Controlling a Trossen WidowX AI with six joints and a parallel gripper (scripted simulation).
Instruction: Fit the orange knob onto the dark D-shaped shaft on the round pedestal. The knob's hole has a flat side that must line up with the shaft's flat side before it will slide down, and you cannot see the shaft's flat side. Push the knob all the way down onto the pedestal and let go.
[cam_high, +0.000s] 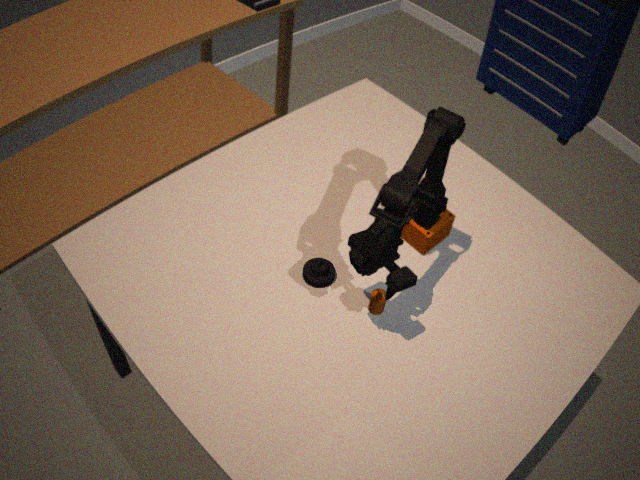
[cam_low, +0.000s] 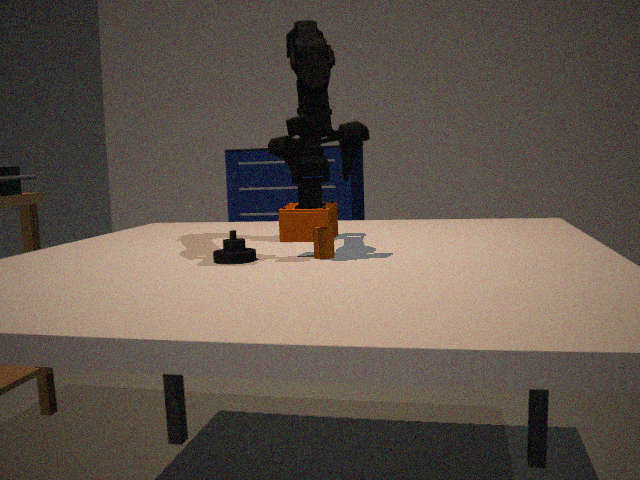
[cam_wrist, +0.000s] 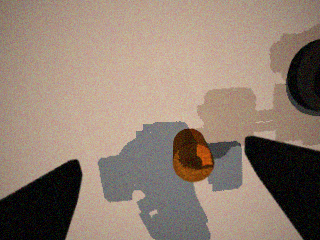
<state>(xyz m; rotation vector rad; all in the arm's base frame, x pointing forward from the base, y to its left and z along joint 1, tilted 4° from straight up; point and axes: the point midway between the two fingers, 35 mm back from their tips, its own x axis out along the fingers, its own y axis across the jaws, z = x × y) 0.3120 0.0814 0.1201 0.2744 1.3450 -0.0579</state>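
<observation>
Now: gripper tip 120 mm above the orange knob, 50 mm past it and 10 mm to the left of it. The rest, counted from my gripper tip: dark round pedestal 190 mm to the right, 120 mm below, 10 mm behind.
</observation>
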